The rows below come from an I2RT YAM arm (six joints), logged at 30 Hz.
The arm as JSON. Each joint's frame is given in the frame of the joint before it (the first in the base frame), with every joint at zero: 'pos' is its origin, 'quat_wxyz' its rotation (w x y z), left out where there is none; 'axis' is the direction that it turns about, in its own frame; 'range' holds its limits. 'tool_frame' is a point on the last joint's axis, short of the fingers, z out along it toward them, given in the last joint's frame.
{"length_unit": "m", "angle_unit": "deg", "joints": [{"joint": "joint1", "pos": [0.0, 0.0, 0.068], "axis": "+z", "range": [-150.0, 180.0]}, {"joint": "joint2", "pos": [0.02, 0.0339, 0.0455], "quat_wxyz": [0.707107, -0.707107, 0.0, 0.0], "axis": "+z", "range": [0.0, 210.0]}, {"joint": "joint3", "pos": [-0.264, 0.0, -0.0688], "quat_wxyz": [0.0, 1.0, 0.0, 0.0], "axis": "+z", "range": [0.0, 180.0]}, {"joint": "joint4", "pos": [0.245, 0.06, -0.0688], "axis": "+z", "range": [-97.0, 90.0]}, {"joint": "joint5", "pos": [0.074, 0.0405, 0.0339], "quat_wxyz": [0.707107, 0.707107, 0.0, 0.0], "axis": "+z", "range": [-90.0, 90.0]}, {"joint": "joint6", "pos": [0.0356, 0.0, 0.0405], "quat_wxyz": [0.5, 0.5, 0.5, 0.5], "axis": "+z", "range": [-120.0, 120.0]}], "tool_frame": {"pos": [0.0, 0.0, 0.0], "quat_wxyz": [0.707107, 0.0, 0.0, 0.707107]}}
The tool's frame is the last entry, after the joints.
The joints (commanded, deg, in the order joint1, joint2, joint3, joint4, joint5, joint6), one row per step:
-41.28, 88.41, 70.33, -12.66, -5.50, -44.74
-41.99, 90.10, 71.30, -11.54, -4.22, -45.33
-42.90, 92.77, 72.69, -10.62, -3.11, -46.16
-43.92, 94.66, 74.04, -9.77, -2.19, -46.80
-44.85, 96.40, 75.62, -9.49, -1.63, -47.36
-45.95, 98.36, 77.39, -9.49, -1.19, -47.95
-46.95, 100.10, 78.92, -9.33, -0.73, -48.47
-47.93, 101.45, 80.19, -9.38, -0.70, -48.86
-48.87, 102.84, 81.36, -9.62, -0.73, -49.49
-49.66, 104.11, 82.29, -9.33, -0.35, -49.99
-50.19, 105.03, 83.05, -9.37, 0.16, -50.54
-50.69, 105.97, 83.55, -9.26, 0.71, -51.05
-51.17, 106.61, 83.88, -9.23, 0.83, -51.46
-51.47, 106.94, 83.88, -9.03, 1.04, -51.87
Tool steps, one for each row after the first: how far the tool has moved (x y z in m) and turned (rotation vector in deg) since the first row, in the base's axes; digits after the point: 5 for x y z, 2 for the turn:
0.00248, -0.00927, -0.00243, -1.16, 0.43, -1.51
0.00649, -0.02187, -0.00896, -1.91, 1.53, -2.95
0.00779, -0.03326, -0.01139, -2.87, 1.98, -4.44
0.00886, -0.04366, -0.01267, -3.51, 2.42, -5.57
0.00932, -0.05541, -0.01498, -3.91, 3.08, -6.74
0.00931, -0.06613, -0.01727, -4.35, 3.61, -7.87
0.00811, -0.07531, -0.01899, -4.49, 3.98, -8.67
0.00675, -0.08412, -0.02206, -4.54, 4.69, -9.23
0.00568, -0.09222, -0.02499, -4.92, 5.20, -10.09
0.00484, -0.09790, -0.02708, -5.27, 5.89, -10.75
0.00393, -0.10327, -0.03069, -5.51, 6.67, -11.43
0.00250, -0.10743, -0.03332, -5.57, 7.18, -11.77
0.00129, -0.10979, -0.03540, -5.78, 7.62, -12.02

